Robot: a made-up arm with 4 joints.
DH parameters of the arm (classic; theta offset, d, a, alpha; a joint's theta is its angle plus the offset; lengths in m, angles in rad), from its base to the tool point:
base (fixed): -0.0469 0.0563 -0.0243 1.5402
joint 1: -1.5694 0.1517 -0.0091 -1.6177
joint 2: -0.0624 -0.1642 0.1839 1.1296
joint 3: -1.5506 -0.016 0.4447 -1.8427
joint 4: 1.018 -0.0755 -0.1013 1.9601
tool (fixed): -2.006 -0.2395 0 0
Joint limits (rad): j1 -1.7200..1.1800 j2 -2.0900..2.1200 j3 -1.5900..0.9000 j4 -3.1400..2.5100
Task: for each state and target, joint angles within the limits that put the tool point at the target. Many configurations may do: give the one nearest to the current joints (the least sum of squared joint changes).
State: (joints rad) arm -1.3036 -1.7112 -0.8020 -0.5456
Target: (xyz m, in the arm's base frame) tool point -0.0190 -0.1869 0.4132
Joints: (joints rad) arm -1.6834 -1.7350 -0.7808 -0.2988
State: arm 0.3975 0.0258 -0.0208 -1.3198
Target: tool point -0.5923 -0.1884 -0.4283
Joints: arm 0.4310 -0.0893 0.1557 -1.6289
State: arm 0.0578 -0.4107 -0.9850 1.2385
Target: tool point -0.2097 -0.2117 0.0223
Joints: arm 0.5802 -0.2363 -1.5900 0.4867
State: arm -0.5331 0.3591 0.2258 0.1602
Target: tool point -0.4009 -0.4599 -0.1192
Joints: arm -0.2667 -0.1743 0.3869 0.9237
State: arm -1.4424 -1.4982 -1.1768 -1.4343
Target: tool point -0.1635 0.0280 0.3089
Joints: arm -1.6490 -1.2598 -1.5446 -0.8657
